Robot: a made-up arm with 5 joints.
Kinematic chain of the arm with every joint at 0, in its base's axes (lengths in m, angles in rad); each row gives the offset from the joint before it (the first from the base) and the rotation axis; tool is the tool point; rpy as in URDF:
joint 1: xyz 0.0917 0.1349 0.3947 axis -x
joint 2: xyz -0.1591 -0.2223 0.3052 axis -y
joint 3: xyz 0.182 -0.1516 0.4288 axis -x
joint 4: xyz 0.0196 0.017 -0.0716 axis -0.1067 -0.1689 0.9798
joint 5: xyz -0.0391 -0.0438 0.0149 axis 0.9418 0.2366 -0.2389
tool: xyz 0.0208 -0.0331 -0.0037 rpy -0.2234 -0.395 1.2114
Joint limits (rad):
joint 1: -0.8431..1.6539
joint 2: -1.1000..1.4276
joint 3: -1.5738..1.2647
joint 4: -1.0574..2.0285
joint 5: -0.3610..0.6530
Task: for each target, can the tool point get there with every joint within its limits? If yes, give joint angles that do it. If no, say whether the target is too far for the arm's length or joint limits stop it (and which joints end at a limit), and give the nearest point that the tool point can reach.
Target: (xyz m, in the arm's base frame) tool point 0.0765 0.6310 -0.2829
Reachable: no: joint limits stop it (at a limit: joint 1, joint 3, joint 5) | nearest point 0.1425 0.8199 0.6299 | short by 0.934 m
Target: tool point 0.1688 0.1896 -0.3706
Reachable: no: joint limits stop it (at a limit: joint 1, joint 2, joint 4, joint 5) | nearest point 0.3858 -0.2937 0.2542 | short by 0.819 m
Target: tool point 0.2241 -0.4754 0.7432
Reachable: yes | joints -0.5344 -0.2128 -1.2425 0.4980 -0.2627
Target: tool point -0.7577 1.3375 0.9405
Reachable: no: too far | nearest point -0.3942 0.8765 0.7850 | short by 0.607 m
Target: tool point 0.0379 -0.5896 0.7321
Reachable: yes | joints -0.6549 0.3329 -0.8066 0.6655 0.1585
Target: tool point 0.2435 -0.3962 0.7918
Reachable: yes | joints -0.3246 -0.5586 -0.3912 -0.8245 -0.1504
